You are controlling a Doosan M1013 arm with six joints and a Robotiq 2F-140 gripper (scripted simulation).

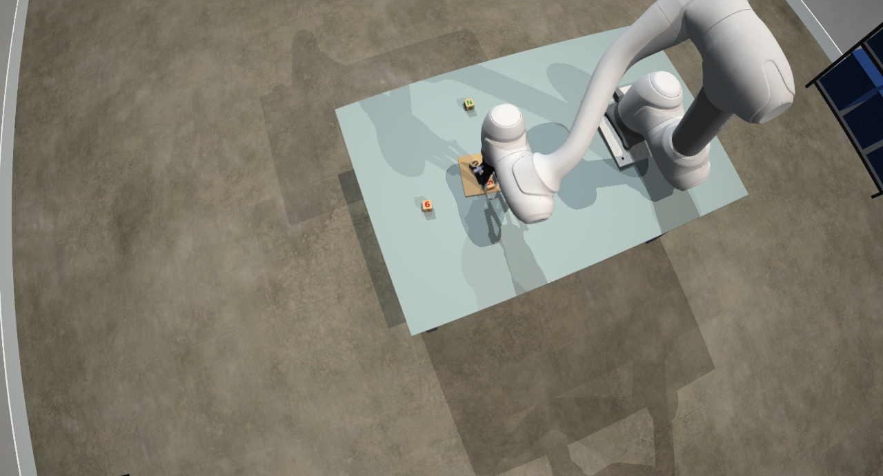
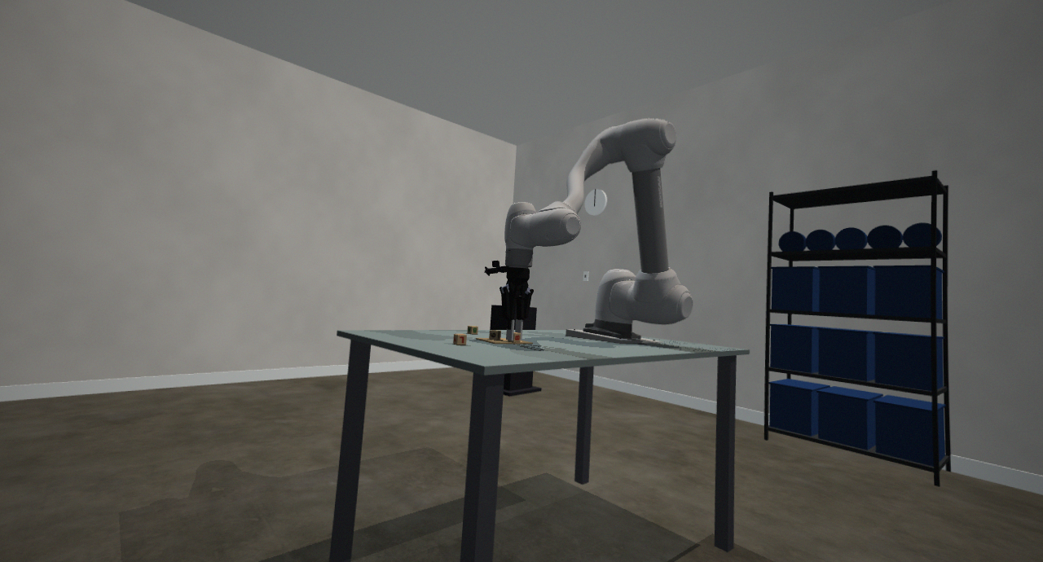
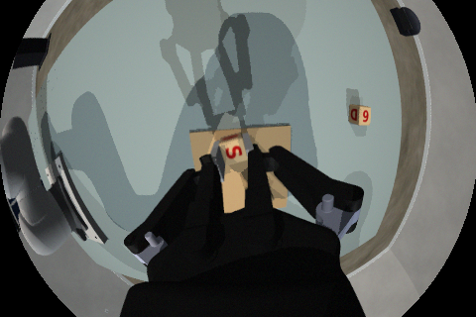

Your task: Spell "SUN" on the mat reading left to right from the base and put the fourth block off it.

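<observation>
Now: hand 20 mm above the S block. Also, from my hand: N block (80 mm behind, 300 mm to the right, 30 mm below); mat (50 mm to the right, 40 mm below); 6 block (210 mm ahead, 20 mm to the right, 30 mm below).
</observation>
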